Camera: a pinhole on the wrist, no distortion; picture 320 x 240 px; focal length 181.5 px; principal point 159.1 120.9 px. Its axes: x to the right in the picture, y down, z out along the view. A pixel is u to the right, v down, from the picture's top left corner.
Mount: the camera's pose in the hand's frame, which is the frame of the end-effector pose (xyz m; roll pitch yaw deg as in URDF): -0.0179 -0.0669 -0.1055 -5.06 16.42 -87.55
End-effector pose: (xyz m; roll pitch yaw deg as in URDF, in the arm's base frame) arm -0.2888 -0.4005 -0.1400 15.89 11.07 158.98
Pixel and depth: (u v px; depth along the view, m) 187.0 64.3 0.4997
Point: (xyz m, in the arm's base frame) -0.0920 -0.0710 0.1482
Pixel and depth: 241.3 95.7 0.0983
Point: -0.2147 -0.2938 -0.1949
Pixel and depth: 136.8 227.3 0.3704
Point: -0.4765 -0.1423 0.0146
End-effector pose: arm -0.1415 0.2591 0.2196 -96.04 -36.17 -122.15
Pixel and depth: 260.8 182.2 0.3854
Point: 0.0938 0.2036 0.5959
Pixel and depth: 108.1 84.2 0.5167
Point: 0.2769 0.0907 0.2003
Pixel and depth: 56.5 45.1 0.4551
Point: 0.2543 0.1154 0.0502
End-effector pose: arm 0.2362 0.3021 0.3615 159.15 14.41 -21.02
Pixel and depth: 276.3 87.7 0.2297
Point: 0.2521 0.5431 0.2057
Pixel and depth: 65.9 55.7 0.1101
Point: 0.1974 0.3558 0.3405
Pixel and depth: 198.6 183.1 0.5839
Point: 0.4049 0.4226 -0.1773
